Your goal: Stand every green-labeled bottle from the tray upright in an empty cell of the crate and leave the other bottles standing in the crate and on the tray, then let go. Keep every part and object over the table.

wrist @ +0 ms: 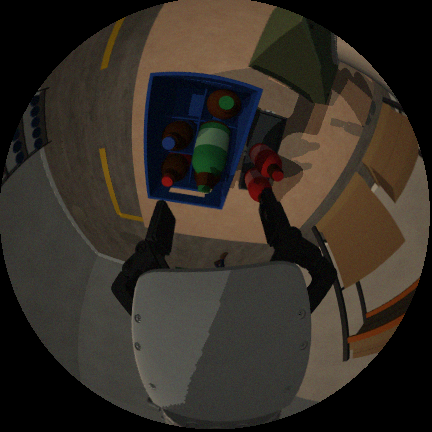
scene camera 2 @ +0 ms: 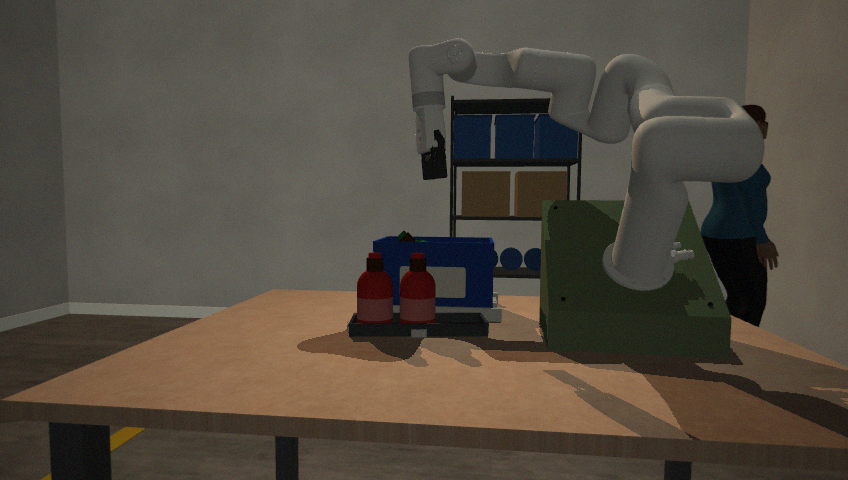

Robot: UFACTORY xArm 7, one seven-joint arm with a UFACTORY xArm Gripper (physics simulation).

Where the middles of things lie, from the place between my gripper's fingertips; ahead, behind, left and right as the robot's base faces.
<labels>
My hand is 1 cm past the blue-capped bottle (wrist: 176, 135), 9 cm to the left of it and 23 cm above it. Round my hand: red-capped bottle (wrist: 174, 166) 8 cm ahead, 10 cm to the right, 23 cm below.
</labels>
